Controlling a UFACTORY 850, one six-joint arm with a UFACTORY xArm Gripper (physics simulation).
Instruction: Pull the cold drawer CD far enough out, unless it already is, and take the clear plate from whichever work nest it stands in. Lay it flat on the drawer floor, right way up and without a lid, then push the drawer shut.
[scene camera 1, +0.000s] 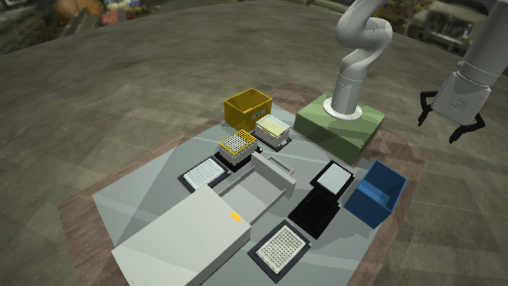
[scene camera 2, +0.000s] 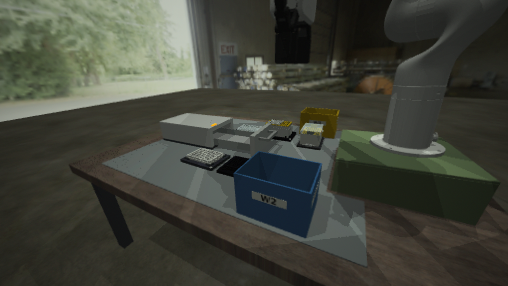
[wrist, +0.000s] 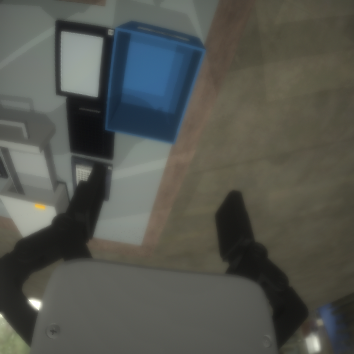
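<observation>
In scene camera 1 I can see my gripper (scene camera 1: 434, 132), along with a white plate (scene camera 1: 285, 244) and a tip box (scene camera 1: 236, 148). Scene camera 2 has my gripper too (scene camera 2: 293, 63). The wrist view gives me a black plate (wrist: 89, 135) and my gripper again (wrist: 165, 191), but the tip box is out of frame in the wrist view.
</observation>
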